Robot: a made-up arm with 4 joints. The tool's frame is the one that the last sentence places.
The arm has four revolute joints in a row. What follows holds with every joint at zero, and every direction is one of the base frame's.
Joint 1 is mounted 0.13 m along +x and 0.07 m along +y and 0.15 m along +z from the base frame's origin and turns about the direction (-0.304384, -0.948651, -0.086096).
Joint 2 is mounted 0.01 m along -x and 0.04 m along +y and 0.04 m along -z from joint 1 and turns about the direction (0.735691, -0.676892, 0.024).
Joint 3 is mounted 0.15 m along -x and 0.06 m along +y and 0.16 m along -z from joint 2 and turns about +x.
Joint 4 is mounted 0.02 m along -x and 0.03 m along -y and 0.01 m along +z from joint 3 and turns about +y.
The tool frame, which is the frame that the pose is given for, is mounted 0.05 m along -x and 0.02 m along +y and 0.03 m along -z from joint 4; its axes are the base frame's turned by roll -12.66, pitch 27.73 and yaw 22.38 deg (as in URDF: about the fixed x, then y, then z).
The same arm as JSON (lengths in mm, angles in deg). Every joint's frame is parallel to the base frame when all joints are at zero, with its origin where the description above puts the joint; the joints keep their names.
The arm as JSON. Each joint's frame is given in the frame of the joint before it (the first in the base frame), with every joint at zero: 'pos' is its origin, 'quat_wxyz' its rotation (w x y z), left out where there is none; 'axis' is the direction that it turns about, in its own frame. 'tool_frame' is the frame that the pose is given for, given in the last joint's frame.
{
  "length_unit": "mm",
  "angle_unit": "deg",
  "joints": [
    {
      "joint": "joint 1",
      "pos": [
        130.0,
        70.0,
        150.0
      ],
      "axis": [
        -0.304384,
        -0.948651,
        -0.086096
      ]
    },
    {
      "joint": "joint 2",
      "pos": [
        -10.0,
        40.0,
        -40.0
      ],
      "axis": [
        0.735691,
        -0.676892,
        0.024
      ]
    },
    {
      "joint": "joint 3",
      "pos": [
        -150.0,
        60.0,
        -160.0
      ],
      "axis": [
        1.0,
        0.0,
        0.0
      ]
    },
    {
      "joint": "joint 4",
      "pos": [
        -20.0,
        -30.0,
        10.0
      ],
      "axis": [
        0.0,
        1.0,
        0.0
      ]
    }
  ],
  "tool_frame": {
    "pos": [
      -50.0,
      20.0,
      -30.0
    ],
    "quat_wxyz": [
      0.941472,
      -0.151228,
      0.212873,
      0.213179
    ]
  }
}

